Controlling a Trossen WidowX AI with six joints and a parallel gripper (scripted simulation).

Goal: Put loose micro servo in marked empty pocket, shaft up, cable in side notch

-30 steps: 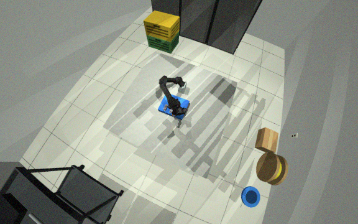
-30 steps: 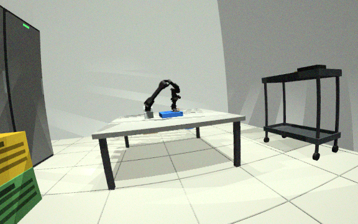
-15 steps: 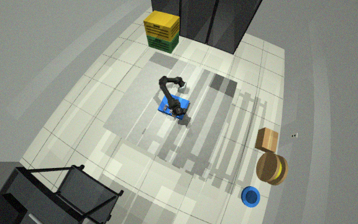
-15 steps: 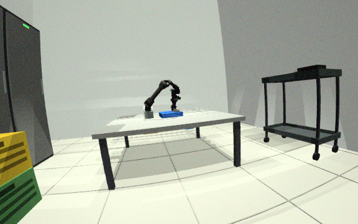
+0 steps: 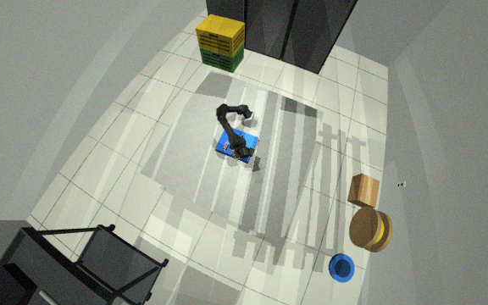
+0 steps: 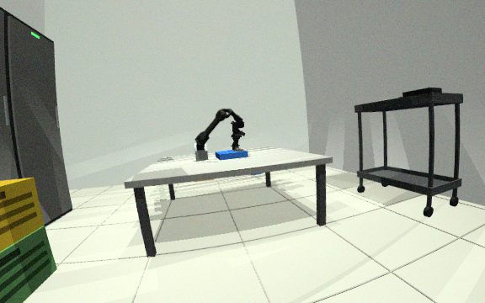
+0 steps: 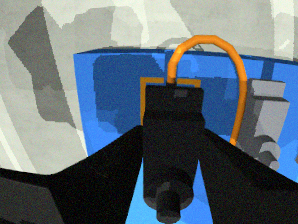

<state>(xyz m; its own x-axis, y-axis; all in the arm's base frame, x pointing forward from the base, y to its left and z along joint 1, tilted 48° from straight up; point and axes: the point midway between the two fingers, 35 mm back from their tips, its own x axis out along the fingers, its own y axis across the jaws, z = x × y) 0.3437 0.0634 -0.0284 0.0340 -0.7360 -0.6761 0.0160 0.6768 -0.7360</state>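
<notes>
The blue deck is 12 cm behind my gripper tip, 7 cm to the right of it and 7 cm below it.
</notes>
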